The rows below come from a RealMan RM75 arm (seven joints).
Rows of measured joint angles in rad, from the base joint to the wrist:
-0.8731, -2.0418, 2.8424, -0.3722, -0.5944, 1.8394, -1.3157
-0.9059, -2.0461, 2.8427, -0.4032, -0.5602, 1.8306, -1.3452
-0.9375, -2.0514, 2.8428, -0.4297, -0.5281, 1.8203, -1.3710
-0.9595, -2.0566, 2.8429, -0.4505, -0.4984, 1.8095, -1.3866
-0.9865, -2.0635, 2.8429, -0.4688, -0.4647, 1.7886, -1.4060
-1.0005, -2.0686, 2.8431, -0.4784, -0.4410, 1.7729, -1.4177
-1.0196, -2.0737, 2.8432, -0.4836, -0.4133, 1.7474, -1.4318
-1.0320, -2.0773, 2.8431, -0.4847, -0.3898, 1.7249, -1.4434
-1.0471, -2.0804, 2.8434, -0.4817, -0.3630, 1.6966, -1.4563
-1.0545, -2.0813, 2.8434, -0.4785, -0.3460, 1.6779, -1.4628
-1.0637, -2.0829, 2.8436, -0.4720, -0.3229, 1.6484, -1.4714
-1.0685, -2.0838, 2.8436, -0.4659, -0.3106, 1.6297, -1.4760
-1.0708, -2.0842, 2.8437, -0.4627, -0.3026, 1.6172, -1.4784
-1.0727, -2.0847, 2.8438, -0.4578, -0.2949, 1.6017, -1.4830
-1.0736, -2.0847, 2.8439, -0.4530, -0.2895, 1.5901, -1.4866
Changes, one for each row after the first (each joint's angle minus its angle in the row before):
-0.0328, -0.0043, 0.0003, -0.0310, 0.0342, -0.0088, -0.0295
-0.0316, -0.0053, 0.0001, -0.0265, 0.0321, -0.0103, -0.0258
-0.0220, -0.0052, 0.0001, -0.0208, 0.0297, -0.0108, -0.0156
-0.0270, -0.0069, 0.0000, -0.0183, 0.0337, -0.0209, -0.0194
-0.0140, -0.0051, 0.0002, -0.0096, 0.0237, -0.0157, -0.0117
-0.0191, -0.0051, 0.0001, -0.0052, 0.0277, -0.0255, -0.0141
-0.0124, -0.0036, -0.0001, -0.0011, 0.0235, -0.0225, -0.0116
-0.0151, -0.0031, 0.0003, 0.0030, 0.0268, -0.0283, -0.0129
-0.0074, -0.0009, 0.0000, 0.0032, 0.0170, -0.0187, -0.0065
-0.0092, -0.0016, 0.0002, 0.0065, 0.0231, -0.0295, -0.0086
-0.0048, -0.0009, 0.0000, 0.0061, 0.0123, -0.0187, -0.0046
-0.0023, -0.0004, 0.0001, 0.0032, 0.0080, -0.0125, -0.0024
-0.0019, -0.0005, 0.0001, 0.0049, 0.0077, -0.0155, -0.0046
-0.0009, 0.0000, 0.0001, 0.0048, 0.0054, -0.0116, -0.0036

